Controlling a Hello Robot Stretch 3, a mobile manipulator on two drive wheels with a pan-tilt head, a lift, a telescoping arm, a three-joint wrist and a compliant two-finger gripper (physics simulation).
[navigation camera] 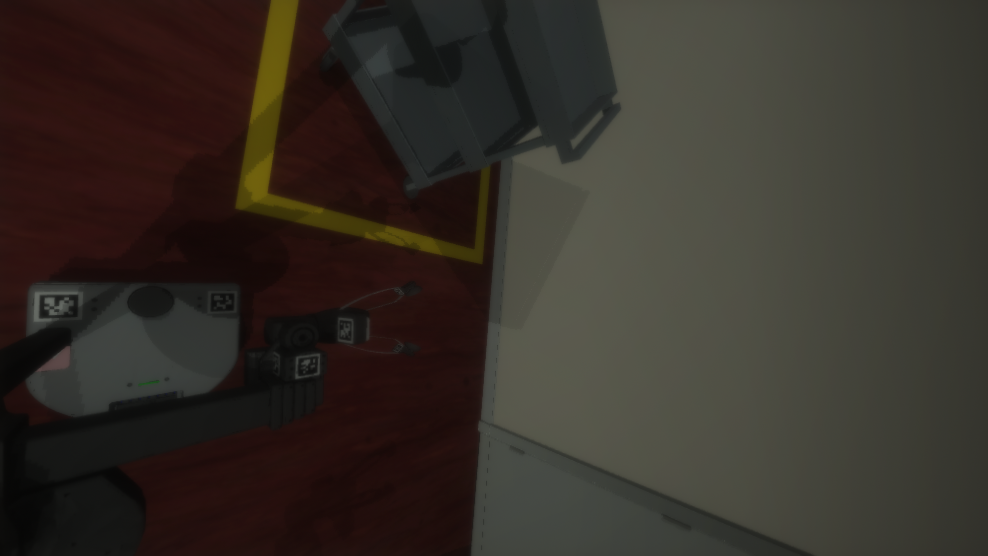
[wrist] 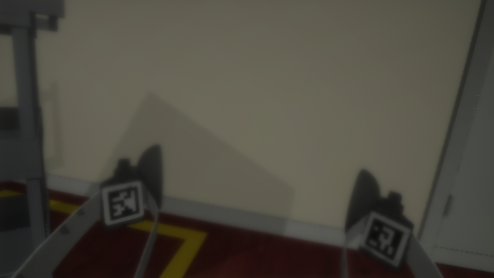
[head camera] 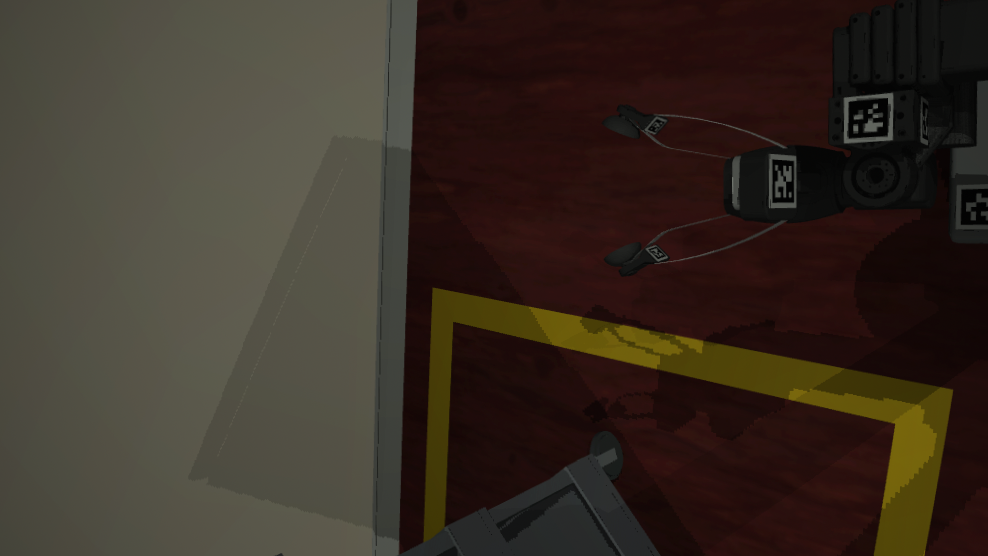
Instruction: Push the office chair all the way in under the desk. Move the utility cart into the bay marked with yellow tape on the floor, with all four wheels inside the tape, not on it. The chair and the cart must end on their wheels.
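Places are measured from the robot's base along level axes (x ahead, y left, z up), in millimetres.
Where they show: gripper, fingertip midpoint: (navigation camera: 420, 317) (wrist: 256, 179) (head camera: 606, 191); robot's base, origin of the base link: (navigation camera: 151, 300).
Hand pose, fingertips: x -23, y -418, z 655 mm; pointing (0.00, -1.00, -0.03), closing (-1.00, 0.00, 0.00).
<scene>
Each offset is from my fingertips to the top centre of the thing. "pt": to the spot under its first point.
The grey utility cart (head camera: 608, 504) (navigation camera: 563, 62) (wrist: 26, 85) stands upright, turned at an angle to the yellow tape (head camera: 746, 369) (navigation camera: 262, 131) (wrist: 182, 255). Its near caster @(pt dx +498, dy -357, dz -590 mm) (head camera: 605, 449) (navigation camera: 411, 188) is on the floor inside the tape outline, and another caster @(pt dx +883, dy +14, dz -563 mm) (navigation camera: 329, 58) shows inside the left strip in the navigation view. The other wheels are hidden or out of view. My gripper (head camera: 623, 190) (navigation camera: 410, 318) (wrist: 256, 179) is open and empty, outside the bay, pointing at the wall and apart from the cart. The office chair and desk do not show.
A beige wall (head camera: 207, 82) (navigation camera: 725, 242) (wrist: 280, 90) with a grey baseboard (head camera: 395, 207) runs along the bay's far side. A grey door (navigation camera: 587, 497) (wrist: 475, 165) is farther along it. My base (navigation camera: 138, 352) stands beside the bay's near corner. The cart's handle is close to the wall.
</scene>
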